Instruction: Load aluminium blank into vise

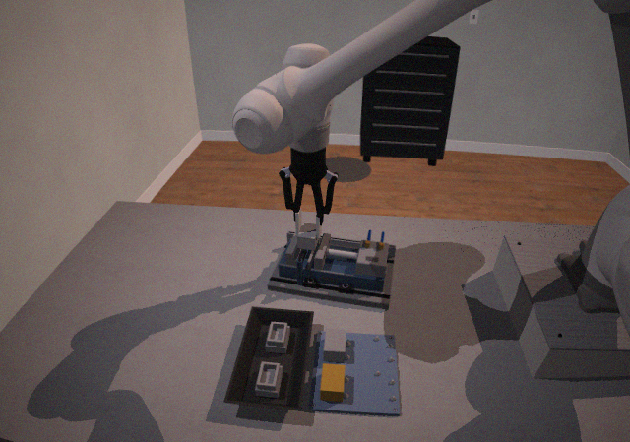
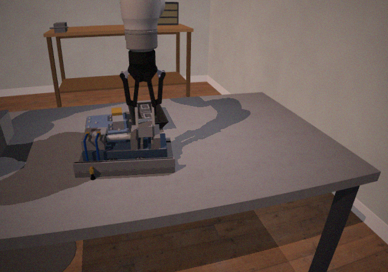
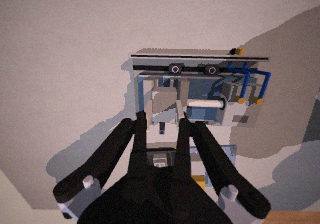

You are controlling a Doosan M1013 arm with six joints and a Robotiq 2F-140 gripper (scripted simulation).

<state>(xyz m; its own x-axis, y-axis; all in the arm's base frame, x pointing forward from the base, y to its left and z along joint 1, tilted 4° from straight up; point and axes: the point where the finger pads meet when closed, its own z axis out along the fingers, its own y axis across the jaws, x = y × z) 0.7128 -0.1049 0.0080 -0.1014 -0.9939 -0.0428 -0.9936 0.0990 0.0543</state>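
My hand is 7 cm past the blue vise, 1 cm to the right of it and 11 cm above it. The rest, counted from my hand: brass blank: 9 cm behind, 34 cm to the left, 13 cm below; aluminium blank: 9 cm behind, 25 cm to the left, 13 cm below; infeed plate: 14 cm behind, 30 cm to the left, 15 cm below.
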